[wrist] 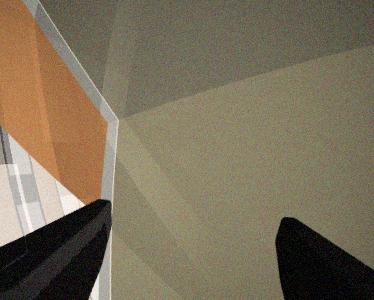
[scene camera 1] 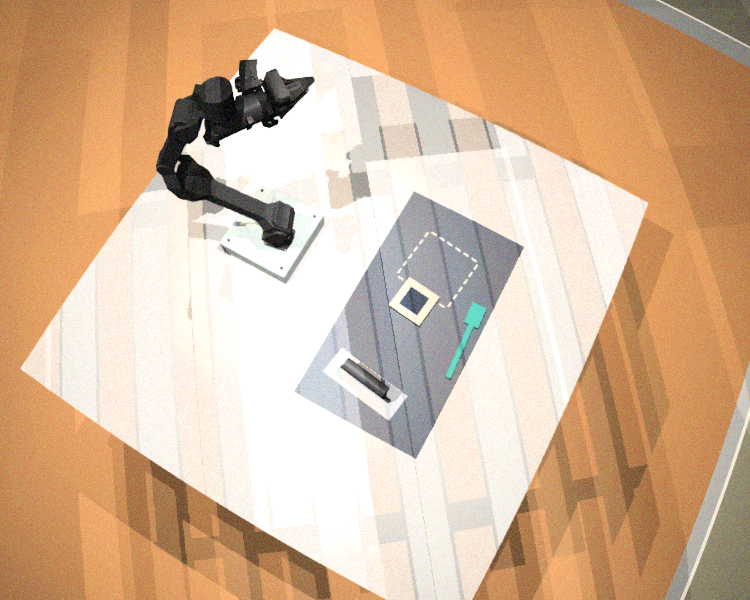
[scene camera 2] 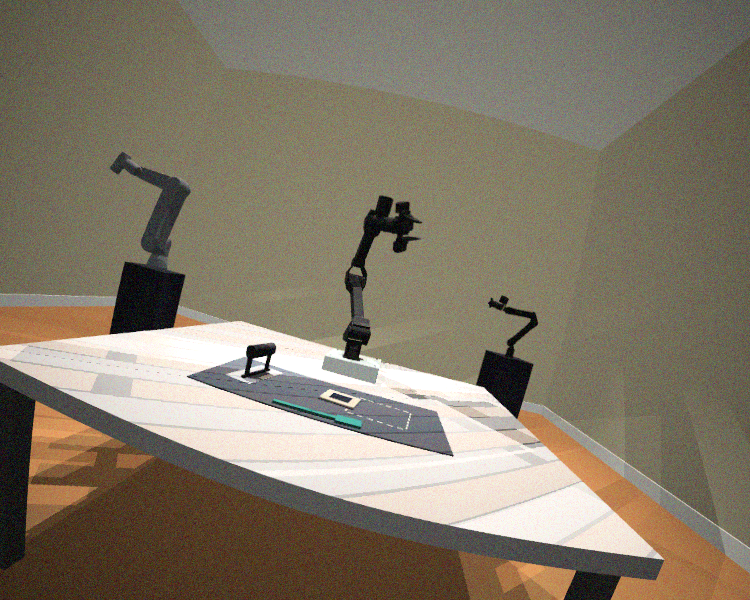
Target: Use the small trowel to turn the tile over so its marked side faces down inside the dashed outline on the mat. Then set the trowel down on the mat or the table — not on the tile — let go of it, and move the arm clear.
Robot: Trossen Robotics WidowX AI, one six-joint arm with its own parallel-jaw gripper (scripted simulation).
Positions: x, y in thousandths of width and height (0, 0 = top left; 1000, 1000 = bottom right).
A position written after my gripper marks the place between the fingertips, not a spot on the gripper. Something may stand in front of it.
Scene:
my gripper: wrist 525, 742; scene camera 1 415, 139; scene camera 2 561, 384
black-handled tool: scene camera 1 511, 662; scene camera 2 333, 626; not seen in the wrist view (out of frame)

